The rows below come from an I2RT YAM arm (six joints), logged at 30 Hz.
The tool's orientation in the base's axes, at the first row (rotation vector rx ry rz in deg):
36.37, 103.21, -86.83
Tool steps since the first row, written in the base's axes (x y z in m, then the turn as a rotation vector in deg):
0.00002, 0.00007, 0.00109, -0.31, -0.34, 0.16
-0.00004, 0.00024, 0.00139, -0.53, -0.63, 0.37
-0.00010, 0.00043, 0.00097, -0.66, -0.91, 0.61
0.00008, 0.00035, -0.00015, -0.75, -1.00, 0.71
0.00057, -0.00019, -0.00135, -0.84, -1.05, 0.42
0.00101, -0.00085, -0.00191, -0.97, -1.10, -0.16
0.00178, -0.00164, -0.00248, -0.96, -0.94, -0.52
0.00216, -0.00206, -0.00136, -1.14, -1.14, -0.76
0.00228, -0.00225, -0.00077, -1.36, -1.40, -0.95
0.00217, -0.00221, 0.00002, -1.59, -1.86, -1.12
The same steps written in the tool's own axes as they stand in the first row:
-0.00085, -0.00067, -0.00015, 0.10, -0.40, 0.26
-0.00105, -0.00087, -0.00036, 0.10, -0.76, 0.48
-0.00070, -0.00061, -0.00052, 0.02, -1.06, 0.71
0.00004, 0.00023, -0.00031, 0.00, -1.21, 0.78
0.00068, 0.00125, 0.00041, 0.29, -1.10, 0.83
0.00086, 0.00180, 0.00118, 0.82, -0.84, 0.90
0.00085, 0.00258, 0.00215, 1.07, -0.57, 0.78
-0.00022, 0.00206, 0.00254, 1.39, -0.59, 0.96
-0.00074, 0.00173, 0.00270, 1.69, -0.68, 1.18
-0.00127, 0.00115, 0.00258, 1.99, -0.83, 1.60

